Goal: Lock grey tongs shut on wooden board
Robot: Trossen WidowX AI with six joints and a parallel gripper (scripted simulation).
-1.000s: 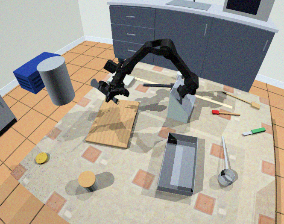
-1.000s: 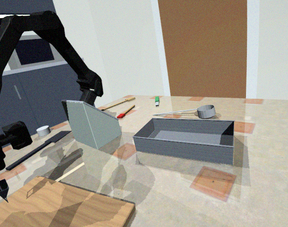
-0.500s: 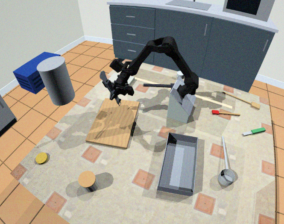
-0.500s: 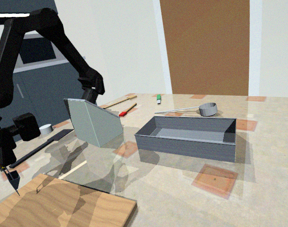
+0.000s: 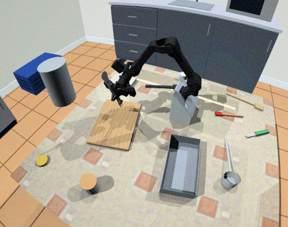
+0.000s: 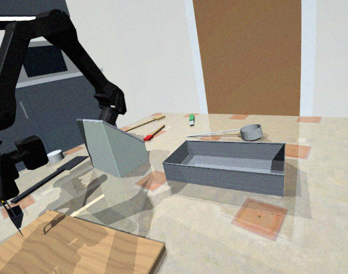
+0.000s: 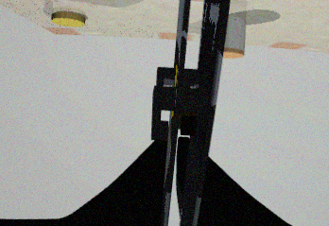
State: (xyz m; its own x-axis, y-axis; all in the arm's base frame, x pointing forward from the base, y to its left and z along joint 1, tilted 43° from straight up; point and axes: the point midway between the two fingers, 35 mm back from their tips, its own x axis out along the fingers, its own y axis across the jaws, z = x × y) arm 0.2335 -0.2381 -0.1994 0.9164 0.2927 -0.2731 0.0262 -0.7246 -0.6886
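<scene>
Now: the wooden board 17 cm below my gripper tip. The rest, counted from my gripper tip: yellow disc 43 cm ahead, 21 cm to the right, 16 cm below; then roasting tin 10 cm ahead, 45 cm to the left, 15 cm below; then lidded jar 39 cm ahead, 12 cm to the left, 14 cm below.
</scene>
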